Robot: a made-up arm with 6 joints.
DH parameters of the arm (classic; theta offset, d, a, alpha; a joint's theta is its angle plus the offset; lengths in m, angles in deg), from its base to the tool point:
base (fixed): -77.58 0 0.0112 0
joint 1: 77.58 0.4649 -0.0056 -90
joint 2: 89.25 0 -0.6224 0
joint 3: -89.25 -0.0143 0.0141 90
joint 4: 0 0.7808 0.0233 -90
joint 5: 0 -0.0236 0.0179 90
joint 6: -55.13 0 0.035 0
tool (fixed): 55.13 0.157 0 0
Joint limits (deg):
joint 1: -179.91..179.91
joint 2: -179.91..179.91
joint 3: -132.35..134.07
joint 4: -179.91..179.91
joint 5: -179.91..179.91
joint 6: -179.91..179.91
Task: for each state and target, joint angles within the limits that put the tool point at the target. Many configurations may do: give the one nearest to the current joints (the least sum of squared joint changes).
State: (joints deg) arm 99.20 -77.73 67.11 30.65 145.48 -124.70
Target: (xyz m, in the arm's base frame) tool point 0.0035 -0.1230 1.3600
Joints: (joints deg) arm 101.74 -54.85 79.75 26.27 143.25 -123.49
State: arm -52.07 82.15 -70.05 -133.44 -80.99 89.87
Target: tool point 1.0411 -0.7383 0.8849
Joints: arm -38.60 101.77 -57.69 -133.82 -82.87 90.08
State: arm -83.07 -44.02 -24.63 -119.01 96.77 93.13
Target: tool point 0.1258 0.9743 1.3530
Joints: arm -106.68 -34.56 -17.76 -119.83 96.36 93.22
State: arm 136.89 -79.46 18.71 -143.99 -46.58 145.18
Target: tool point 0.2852 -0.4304 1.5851
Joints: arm 128.18 -66.13 63.95 -144.88 -60.36 148.23
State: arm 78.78 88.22 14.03 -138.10 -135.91 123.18
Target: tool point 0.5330 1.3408 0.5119
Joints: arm 65.99 85.00 -2.03 -139.69 -85.65 113.53
